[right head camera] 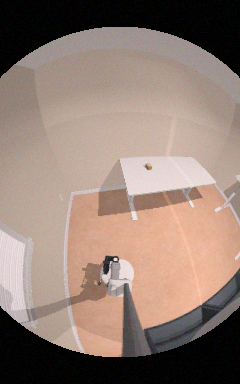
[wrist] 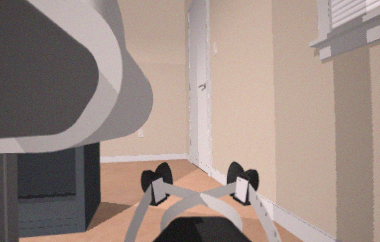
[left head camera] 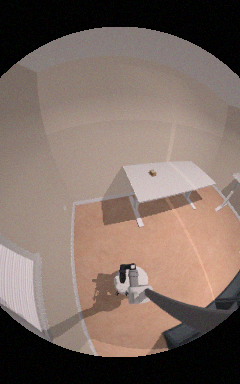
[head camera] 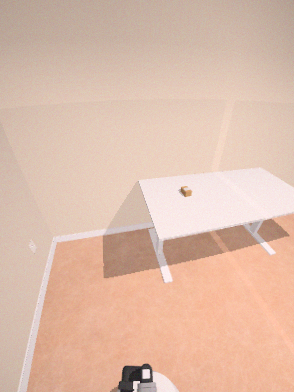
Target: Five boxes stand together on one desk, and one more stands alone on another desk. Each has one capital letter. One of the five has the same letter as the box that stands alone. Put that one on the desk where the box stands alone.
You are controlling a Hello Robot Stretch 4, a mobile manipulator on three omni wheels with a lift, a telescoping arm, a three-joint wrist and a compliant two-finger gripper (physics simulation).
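Places are measured from the robot's base along level axes (x left, y ahead, z down), in millimetres.
Where they show: gripper, fingertip midpoint: (right head camera: pixel 102 286) (wrist: pixel 199 175) (left head camera: pixel 121 295).
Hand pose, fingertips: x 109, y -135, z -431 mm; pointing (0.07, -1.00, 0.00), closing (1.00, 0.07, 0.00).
Note:
After its pixels a point has its place.
One small orange-brown box (head camera: pixel 186 191) @[x -391, y 1238, z -743 mm] (left head camera: pixel 152 173) @[x -390, y 1237, z -729 mm] (right head camera: pixel 148 166) @[x -396, y 1236, z -740 mm] stands alone on a white desk (head camera: pixel 200 215) @[x -446, y 988, z -693 mm] (left head camera: pixel 150 188) @[x -295, y 974, z -693 mm] (right head camera: pixel 145 182) @[x -320, y 971, z -693 mm], near its left part. A light patch shows on the box's top, but its letter is too small to read. The group of five boxes does not show in these views. My gripper (wrist: pixel 199 175) @[x 109, y -135, z -431 mm] is open in the wrist view, its two black fingertips wide apart with floor and wall behind them. It is far from the desk with the box.
Another white desk (left head camera: pixel 237 176) @[x -2238, y 965, z -923 mm] (right head camera: pixel 238 178) @[x -2093, y 942, z -923 mm] shows in part at the right edge. A dark shelf unit (wrist: pixel 92 185) @[x -421, y -1178, z -152 mm] stands at the left in the wrist view. A white door (wrist: pixel 200 100) @[x 308, y -2431, z -761 mm] is in the wall. A window (wrist: pixel 350 15) @[x 662, y -593, z -845 mm] (left head camera: pixel 17 280) @[x 751, y -111, z -984 mm] (right head camera: pixel 12 275) @[x 729, y -230, z -938 mm] is in a side wall.

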